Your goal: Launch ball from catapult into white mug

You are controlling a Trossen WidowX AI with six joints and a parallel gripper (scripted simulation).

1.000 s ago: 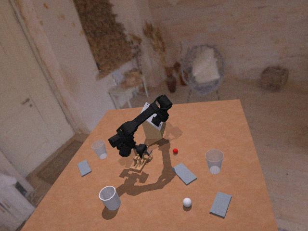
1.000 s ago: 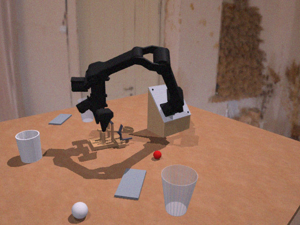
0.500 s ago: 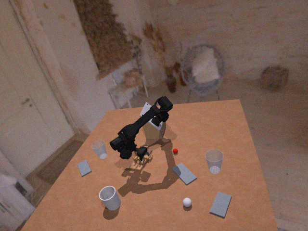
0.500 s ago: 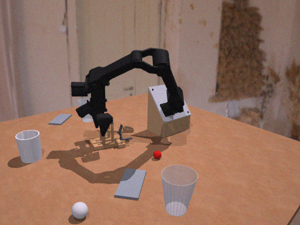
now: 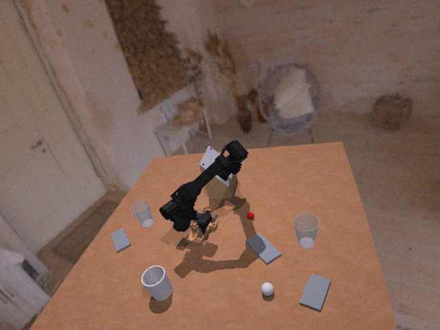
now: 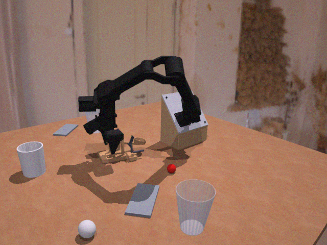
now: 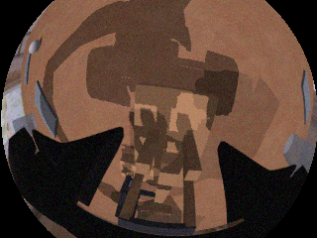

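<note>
My gripper tip is now 120 mm past the red ball, 230 mm to the right of it and 20 mm above it. The rest, counted from my gripper tip: white ball: 250 mm ahead, 340 mm to the left, 20 mm below; then white mug: 280 mm ahead, 60 mm to the right, 10 mm below; then wooden catapult: 60 mm behind, 40 mm to the left, 10 mm above.
</note>
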